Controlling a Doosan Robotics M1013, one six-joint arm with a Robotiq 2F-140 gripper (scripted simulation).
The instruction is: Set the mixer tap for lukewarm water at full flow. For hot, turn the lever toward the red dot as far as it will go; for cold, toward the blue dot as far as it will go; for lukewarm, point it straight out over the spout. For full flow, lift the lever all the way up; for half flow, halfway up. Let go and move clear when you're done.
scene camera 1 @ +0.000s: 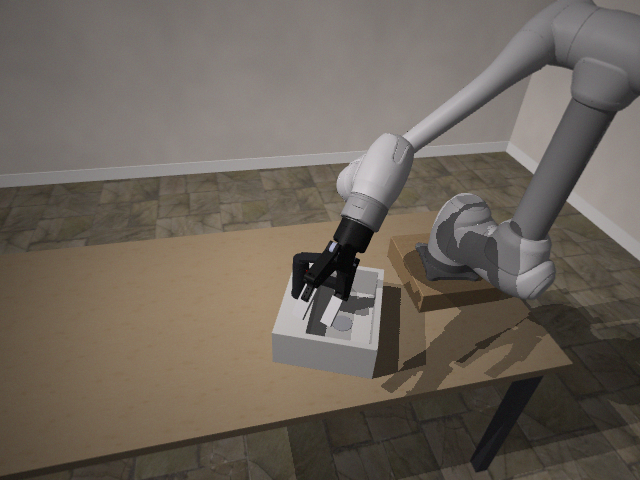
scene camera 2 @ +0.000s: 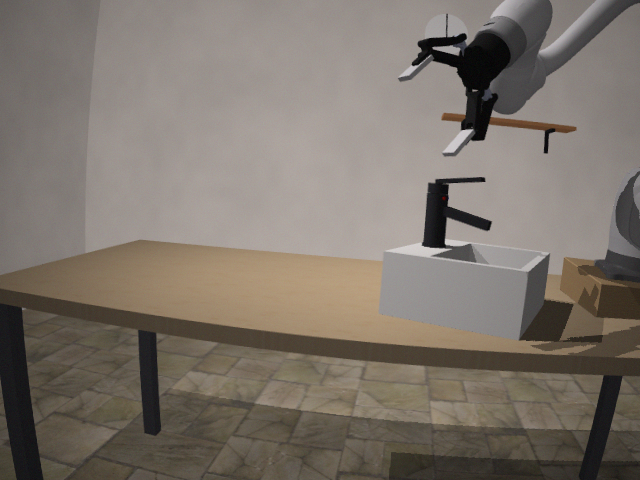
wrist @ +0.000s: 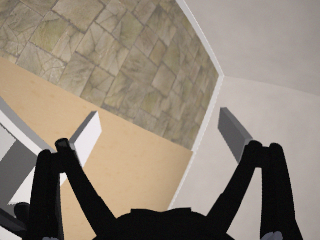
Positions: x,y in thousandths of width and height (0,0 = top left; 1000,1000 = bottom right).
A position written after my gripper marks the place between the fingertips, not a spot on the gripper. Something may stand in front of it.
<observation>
In view: my gripper (scene camera 2: 668,245), a white sink basin (scene camera 2: 654,591) and a black mixer tap (scene camera 2: 684,439).
My gripper shows as well in scene camera 1 (scene camera 1: 488,668) and in the wrist view (wrist: 498,498). The white sink basin shows as well in scene camera 1 (scene camera 1: 548,722). The black mixer tap also shows in scene camera 1 (scene camera 1: 465,574).
</observation>
